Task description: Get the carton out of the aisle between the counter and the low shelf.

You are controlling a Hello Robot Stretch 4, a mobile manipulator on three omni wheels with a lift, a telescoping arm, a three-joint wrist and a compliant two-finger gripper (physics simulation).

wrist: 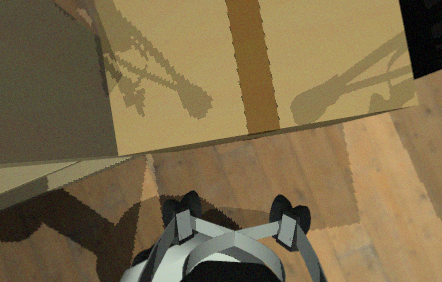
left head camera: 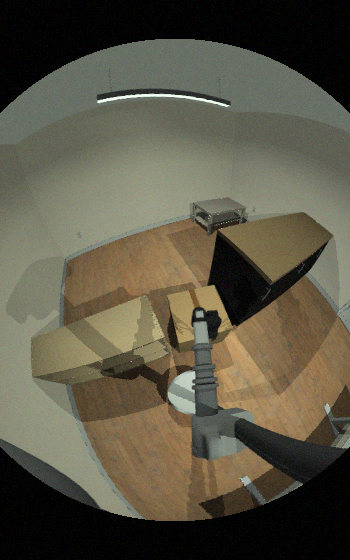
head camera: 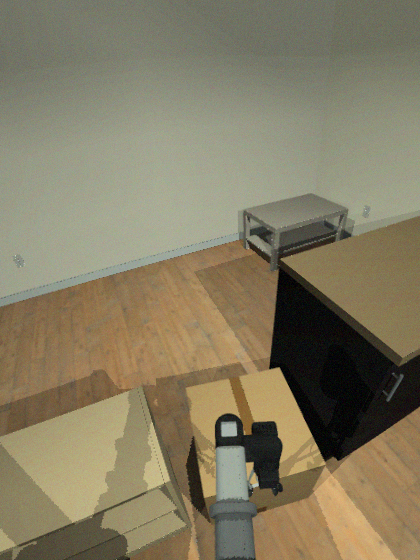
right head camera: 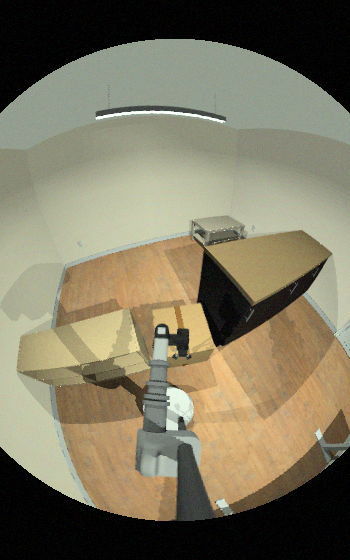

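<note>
The carton, tan with a brown tape strip, stands upright on the floor between the counter on its right and the low shelf on its left. Its far right side is close to the dark counter end. My gripper points down, open and empty, at the carton's near side. In the wrist view its fingertips show against floor, short of the carton's near top edge. The arm hides part of the carton top in the head views.
A grey low table stands at the back wall beyond the counter. My round white base is on the floor in front of the carton. Light metal legs show at the lower right.
</note>
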